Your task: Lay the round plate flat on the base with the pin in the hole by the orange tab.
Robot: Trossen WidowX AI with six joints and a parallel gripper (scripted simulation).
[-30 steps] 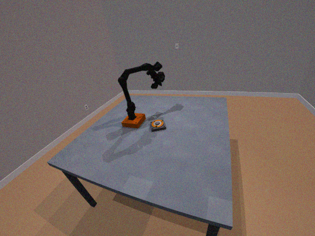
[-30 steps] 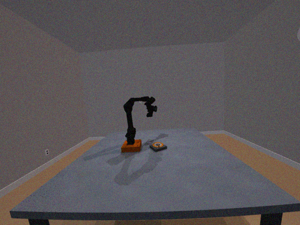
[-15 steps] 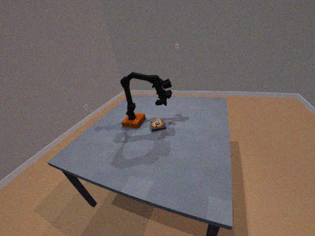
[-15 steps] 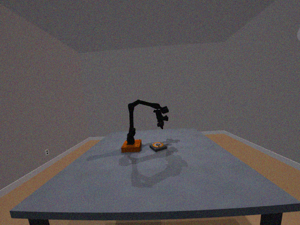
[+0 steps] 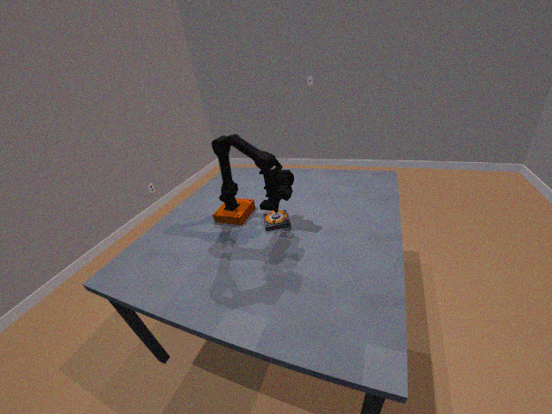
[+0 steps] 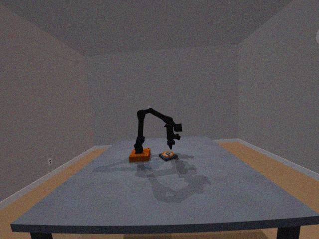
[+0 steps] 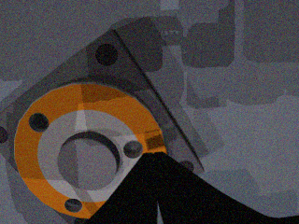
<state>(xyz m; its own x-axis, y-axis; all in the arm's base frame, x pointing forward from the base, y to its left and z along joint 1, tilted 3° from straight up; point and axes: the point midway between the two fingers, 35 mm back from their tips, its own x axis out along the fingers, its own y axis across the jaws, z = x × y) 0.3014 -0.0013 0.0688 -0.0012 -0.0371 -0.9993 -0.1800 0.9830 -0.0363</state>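
Now: the small dark square base 40 mm behind my gripper tip, 40 mm to the left of it and 60 mm below it.
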